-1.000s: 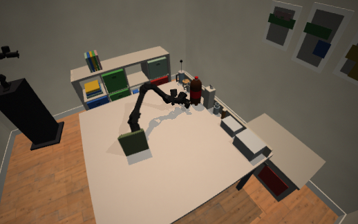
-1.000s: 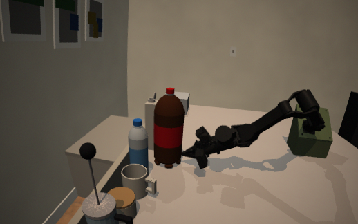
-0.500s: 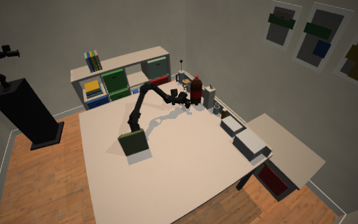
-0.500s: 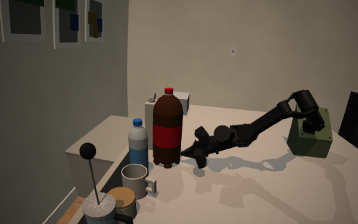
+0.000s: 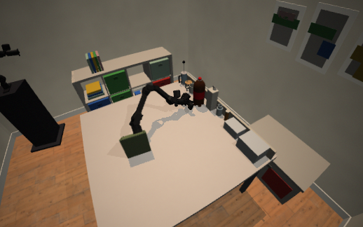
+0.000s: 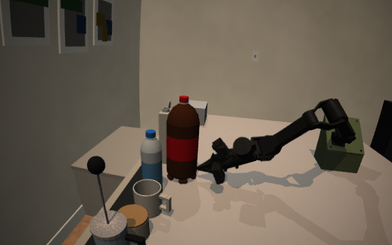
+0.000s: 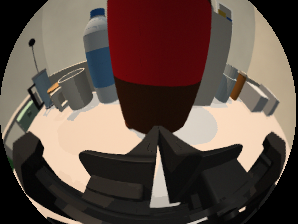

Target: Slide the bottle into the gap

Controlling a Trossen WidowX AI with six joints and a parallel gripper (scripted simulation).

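Now: hand 9 cm below the dark cola bottle, 8 cm short of it and 2 cm to the right of it. Round my hand: water bottle 14 cm ahead, 13 cm to the left, 5 cm above; then lidded jar 32 cm to the left, 10 cm ahead, 3 cm below.
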